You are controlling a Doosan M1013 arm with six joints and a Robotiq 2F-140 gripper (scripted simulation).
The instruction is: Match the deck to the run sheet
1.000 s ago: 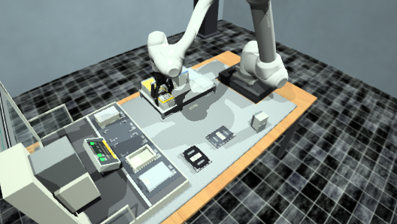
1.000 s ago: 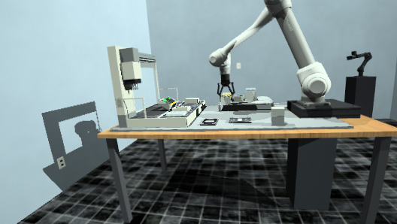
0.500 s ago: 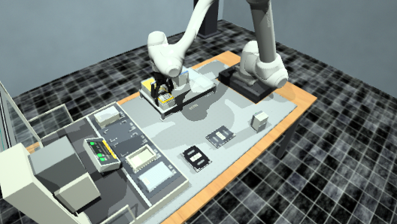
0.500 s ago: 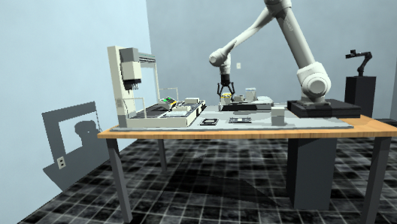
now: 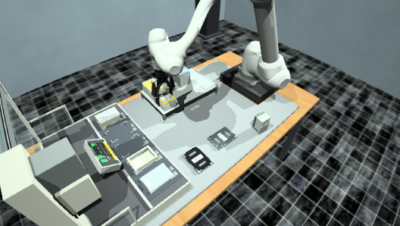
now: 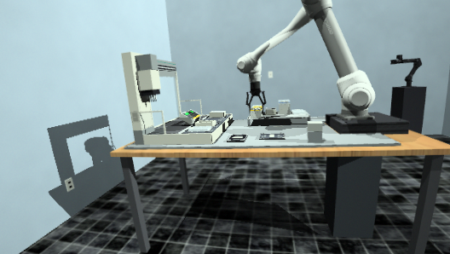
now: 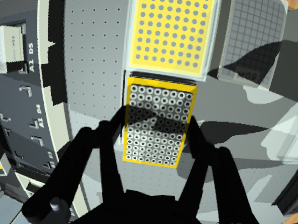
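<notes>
Right now my hand is 1 cm to the right of the yellow-rimmed tip rack, 1 cm past it and 1 cm above it. From my hand the other things lie so: clear cover: 32 cm behind, 3 cm below, 1 cm to the left; then blue-rimmed tip rack: 23 cm behind, 12 cm to the right, 2 cm above; then shelf: 16 cm behind, 6 cm to the right, 5 cm below.
</notes>
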